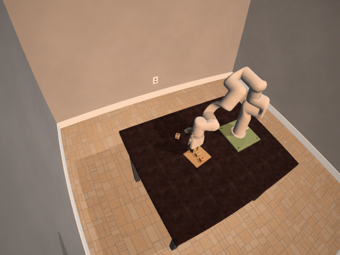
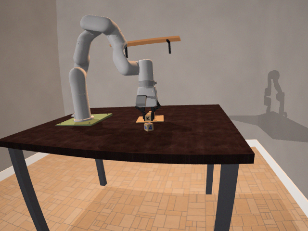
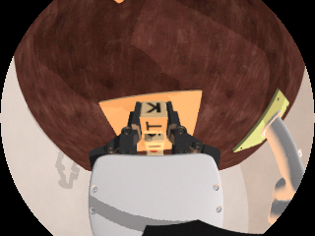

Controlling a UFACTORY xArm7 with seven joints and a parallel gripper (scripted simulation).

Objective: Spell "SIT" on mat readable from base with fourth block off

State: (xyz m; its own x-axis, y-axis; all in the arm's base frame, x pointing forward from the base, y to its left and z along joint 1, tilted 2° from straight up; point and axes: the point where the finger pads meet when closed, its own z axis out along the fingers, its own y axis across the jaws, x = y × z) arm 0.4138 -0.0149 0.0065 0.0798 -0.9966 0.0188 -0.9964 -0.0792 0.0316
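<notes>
My gripper is now 50 mm to the right of the tan mat and 20 mm above it.
</notes>
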